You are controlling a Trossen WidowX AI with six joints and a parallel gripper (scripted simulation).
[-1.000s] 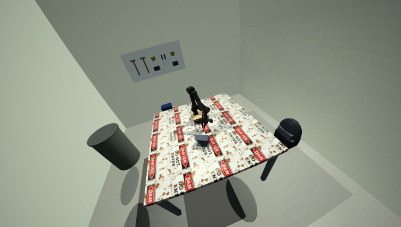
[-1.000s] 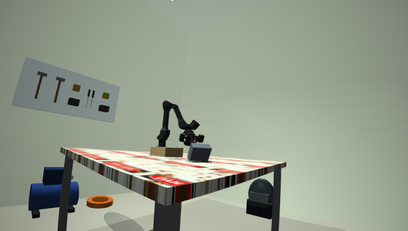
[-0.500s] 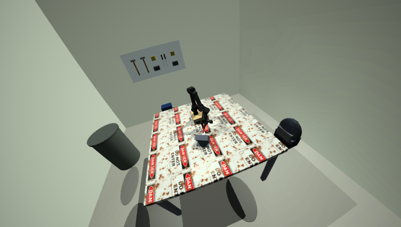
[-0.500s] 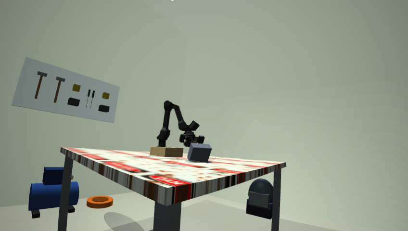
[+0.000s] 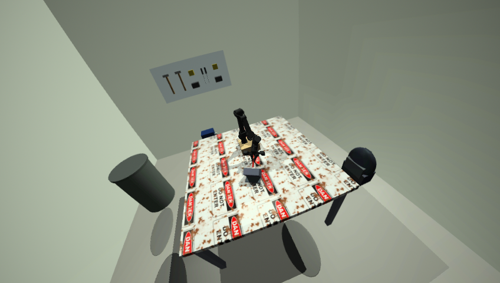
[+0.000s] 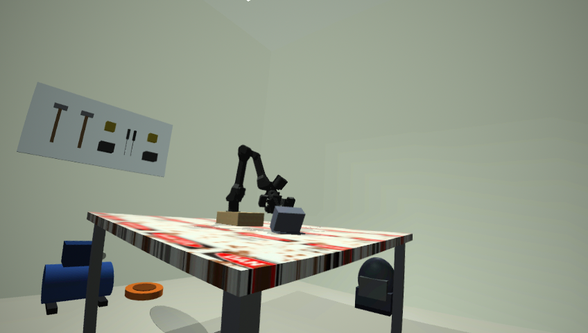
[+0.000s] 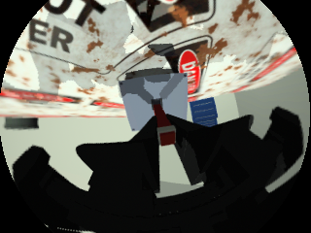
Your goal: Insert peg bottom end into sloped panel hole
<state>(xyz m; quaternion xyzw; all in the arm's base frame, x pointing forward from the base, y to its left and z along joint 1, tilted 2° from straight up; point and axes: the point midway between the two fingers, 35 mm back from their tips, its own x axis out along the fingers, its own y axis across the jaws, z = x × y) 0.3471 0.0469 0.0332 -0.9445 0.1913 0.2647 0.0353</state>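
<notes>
The grey sloped panel lies 7 cm ahead of my gripper tip, 4 cm below it and 3 cm to the right of it. Also, from my gripper tip: red peg 1 cm to the left, 1 cm behind, 1 cm above.
</notes>
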